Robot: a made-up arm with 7 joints. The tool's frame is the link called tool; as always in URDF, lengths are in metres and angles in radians. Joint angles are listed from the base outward.
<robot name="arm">
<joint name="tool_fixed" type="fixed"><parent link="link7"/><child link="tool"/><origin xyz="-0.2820 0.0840 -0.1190" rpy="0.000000 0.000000 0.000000"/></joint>
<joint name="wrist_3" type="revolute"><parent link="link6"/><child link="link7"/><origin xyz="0.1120 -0.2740 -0.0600" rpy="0.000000 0.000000 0.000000"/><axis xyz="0 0 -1"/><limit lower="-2.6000" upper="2.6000"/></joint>
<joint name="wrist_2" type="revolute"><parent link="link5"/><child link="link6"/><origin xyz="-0.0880 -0.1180 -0.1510" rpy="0.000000 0.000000 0.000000"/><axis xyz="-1 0 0"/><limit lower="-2.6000" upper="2.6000"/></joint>
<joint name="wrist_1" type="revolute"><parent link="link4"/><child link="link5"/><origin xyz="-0.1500 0.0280 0.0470" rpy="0.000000 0.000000 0.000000"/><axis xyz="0 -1 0"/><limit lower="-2.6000" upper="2.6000"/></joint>
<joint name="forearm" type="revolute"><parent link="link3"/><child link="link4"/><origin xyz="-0.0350 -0.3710 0.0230" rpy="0.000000 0.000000 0.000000"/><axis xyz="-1 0 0"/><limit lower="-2.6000" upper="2.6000"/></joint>
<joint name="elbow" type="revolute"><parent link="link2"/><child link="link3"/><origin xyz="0.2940 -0.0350 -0.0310" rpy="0.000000 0.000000 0.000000"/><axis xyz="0 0 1"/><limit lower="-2.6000" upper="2.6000"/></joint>
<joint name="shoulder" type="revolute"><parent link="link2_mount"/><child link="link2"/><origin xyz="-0.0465 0.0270 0.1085" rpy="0.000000 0.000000 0.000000"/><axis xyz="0 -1 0"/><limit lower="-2.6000" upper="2.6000"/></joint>
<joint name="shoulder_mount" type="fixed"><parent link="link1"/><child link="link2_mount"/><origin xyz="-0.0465 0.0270 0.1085" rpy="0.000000 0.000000 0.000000"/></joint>
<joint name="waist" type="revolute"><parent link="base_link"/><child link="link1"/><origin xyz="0.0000 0.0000 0.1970" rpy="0.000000 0.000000 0.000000"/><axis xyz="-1 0 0"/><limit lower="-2.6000" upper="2.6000"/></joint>
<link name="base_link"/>
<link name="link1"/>
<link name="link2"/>
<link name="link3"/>
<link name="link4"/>
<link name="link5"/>
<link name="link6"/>
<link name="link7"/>
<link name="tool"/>
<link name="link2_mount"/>
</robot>
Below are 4 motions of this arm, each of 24 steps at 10 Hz.
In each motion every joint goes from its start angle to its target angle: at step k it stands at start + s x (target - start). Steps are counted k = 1, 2, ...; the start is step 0. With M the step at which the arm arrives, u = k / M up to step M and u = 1 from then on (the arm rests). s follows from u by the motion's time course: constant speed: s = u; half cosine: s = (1 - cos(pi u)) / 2; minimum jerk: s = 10 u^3 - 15 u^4 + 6 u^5.
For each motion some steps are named. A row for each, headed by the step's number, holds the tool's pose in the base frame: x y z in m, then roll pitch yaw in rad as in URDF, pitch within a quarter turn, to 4 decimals.
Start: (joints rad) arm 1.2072 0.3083 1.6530 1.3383 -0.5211 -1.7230 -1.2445
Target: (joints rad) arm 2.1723 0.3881 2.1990 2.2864 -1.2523 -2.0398 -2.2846
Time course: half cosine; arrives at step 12
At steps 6, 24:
6: 1.1454 0.5236 0.4871 1.4416 0.2654 -2.8799
24: 1.1502 0.5692 -0.1175 1.4042 -0.4967 -2.6291

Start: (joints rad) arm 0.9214 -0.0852 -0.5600 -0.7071 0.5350 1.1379 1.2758
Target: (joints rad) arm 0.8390 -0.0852 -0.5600 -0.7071 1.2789 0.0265 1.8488
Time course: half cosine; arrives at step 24
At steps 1, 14, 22, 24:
1: -0.0995 -0.2621 0.4346 1.3672 -0.9256 -3.1090
14: 0.0565 -0.2448 0.6070 1.4332 -0.1066 -2.4938
22: 0.0674 -0.2042 0.7352 1.6263 0.1993 -2.0782
24: 0.0666 -0.2020 0.7412 1.6373 0.2094 -2.0556

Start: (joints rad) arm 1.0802 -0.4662 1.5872 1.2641 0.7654 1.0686 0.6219
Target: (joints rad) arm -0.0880 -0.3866 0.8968 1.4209 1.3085 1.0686 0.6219
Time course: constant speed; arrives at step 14
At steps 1, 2, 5, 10, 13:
1: 0.8266 -0.1069 0.3075 -1.5127 -0.2756 2.0992
2: 0.8187 -0.1180 0.3235 -1.5804 -0.3388 2.1250
5: 0.7892 -0.1659 0.3607 -1.8038 -0.5119 2.2265
10: 0.7231 -0.2780 0.3721 -2.2606 -0.7281 2.4836
13: 0.6749 -0.3491 0.3430 -2.5844 -0.8035 2.6853

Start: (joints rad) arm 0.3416 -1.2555 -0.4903 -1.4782 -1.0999 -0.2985 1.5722
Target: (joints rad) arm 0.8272 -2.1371 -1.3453 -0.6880 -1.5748 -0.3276 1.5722
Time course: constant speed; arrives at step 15
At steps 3, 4, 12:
3: -0.1963 0.2770 0.4977 -1.6267 -0.1221 3.0081
4: -0.1919 0.3119 0.4884 -1.5482 -0.2148 2.9783
12: -0.1004 0.5453 0.2829 -0.6198 -0.6943 2.1398

